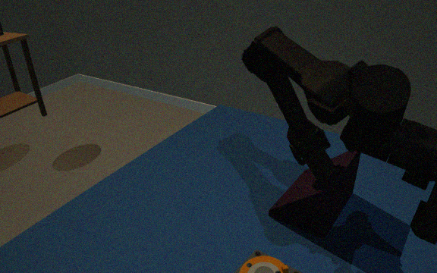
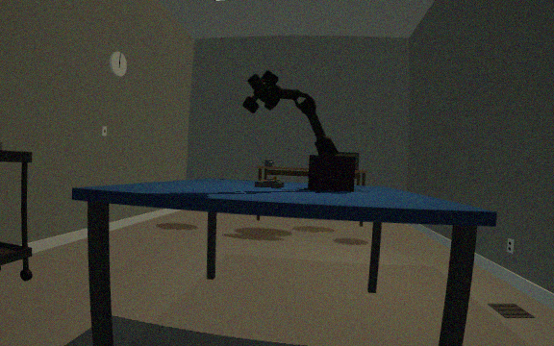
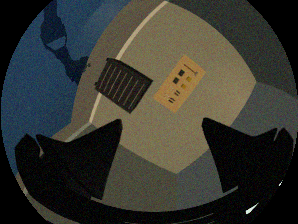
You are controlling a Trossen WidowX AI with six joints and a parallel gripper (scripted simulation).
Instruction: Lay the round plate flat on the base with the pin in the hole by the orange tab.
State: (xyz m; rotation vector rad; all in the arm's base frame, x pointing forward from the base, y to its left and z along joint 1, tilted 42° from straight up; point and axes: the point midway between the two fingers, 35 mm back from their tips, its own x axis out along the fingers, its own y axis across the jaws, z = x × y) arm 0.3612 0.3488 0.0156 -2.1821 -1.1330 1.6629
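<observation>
Right now the base is 38 cm below my gripper tip, 33 cm to the right of it and 5 cm behind it.
</observation>
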